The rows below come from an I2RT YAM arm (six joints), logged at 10 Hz.
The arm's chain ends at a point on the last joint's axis. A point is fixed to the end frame.
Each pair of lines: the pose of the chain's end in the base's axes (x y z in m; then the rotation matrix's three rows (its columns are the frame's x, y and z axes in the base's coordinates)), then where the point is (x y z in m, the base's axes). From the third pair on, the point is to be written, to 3 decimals.
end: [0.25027 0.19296 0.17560], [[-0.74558 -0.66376 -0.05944], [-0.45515 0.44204 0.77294], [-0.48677 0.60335 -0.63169]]
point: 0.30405 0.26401 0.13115
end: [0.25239 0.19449 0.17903], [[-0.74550 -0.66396 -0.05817], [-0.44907 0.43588 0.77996], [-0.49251 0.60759 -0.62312]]
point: 0.30627 0.26599 0.13543
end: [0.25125 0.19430 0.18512], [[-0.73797 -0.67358 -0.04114], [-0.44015 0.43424 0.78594], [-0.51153 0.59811 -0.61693]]
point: 0.306 0.266 0.143
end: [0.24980 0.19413 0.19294], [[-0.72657 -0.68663 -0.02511], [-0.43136 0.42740 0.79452], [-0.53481 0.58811 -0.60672]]
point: 0.306 0.266 0.153
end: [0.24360 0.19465 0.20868], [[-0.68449 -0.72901 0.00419], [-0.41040 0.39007 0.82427], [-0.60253 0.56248 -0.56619]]
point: 0.301 0.269 0.177
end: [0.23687 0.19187 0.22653], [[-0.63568 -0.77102 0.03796], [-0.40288 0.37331 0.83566], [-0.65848 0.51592 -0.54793]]
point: 0.296 0.267 0.200
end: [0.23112 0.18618 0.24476], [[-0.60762 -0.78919 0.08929], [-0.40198 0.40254 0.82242], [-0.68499 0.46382 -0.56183]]
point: 0.294 0.260 0.220
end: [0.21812 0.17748 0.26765], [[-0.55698 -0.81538 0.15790], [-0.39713 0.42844 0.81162], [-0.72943 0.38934 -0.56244]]
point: 0.284 0.249 0.248
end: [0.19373 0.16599 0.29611], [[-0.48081 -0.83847 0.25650], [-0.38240 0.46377 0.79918], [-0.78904 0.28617 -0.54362]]
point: 0.265 0.235 0.284
